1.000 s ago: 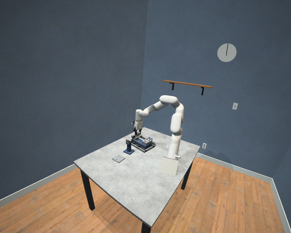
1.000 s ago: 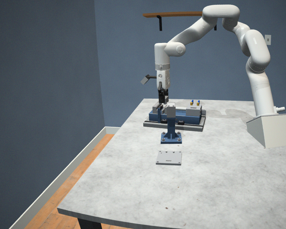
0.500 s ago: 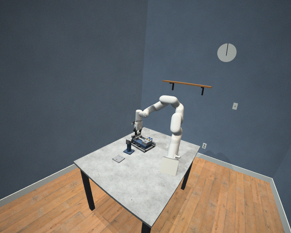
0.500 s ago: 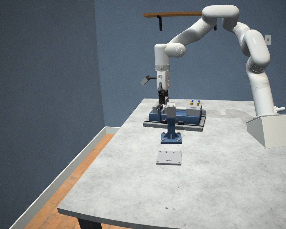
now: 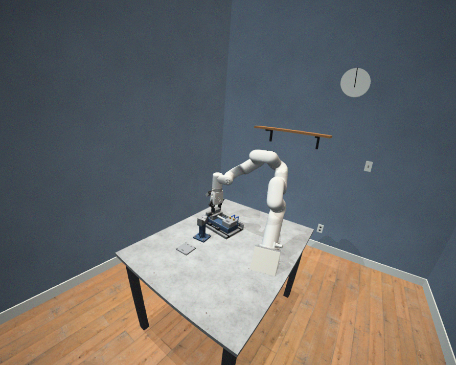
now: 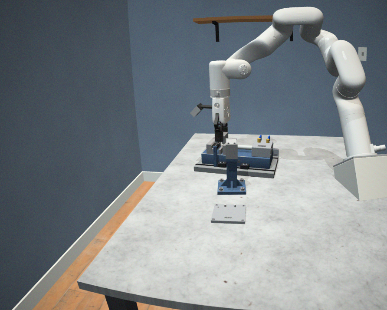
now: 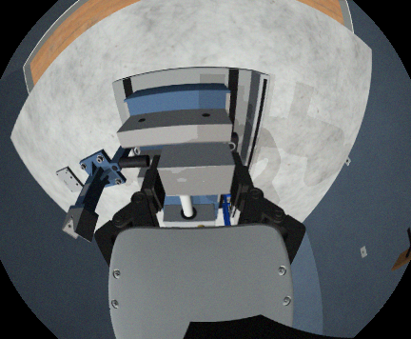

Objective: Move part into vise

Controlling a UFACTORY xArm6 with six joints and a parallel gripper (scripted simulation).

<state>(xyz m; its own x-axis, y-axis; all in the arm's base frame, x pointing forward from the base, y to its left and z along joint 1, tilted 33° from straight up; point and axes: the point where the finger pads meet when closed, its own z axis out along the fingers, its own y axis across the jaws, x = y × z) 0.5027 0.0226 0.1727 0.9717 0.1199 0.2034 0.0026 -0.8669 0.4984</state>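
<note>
My hand is 40 mm above the fixed jaw, 30 mm short of it and 20 mm to the right of it. Round my hand: cylinder rod 90 mm behind, 40 mm below, 20 mm to the left; then part 20 mm below; then work stop 70 mm to the left, 30 mm below.
</note>
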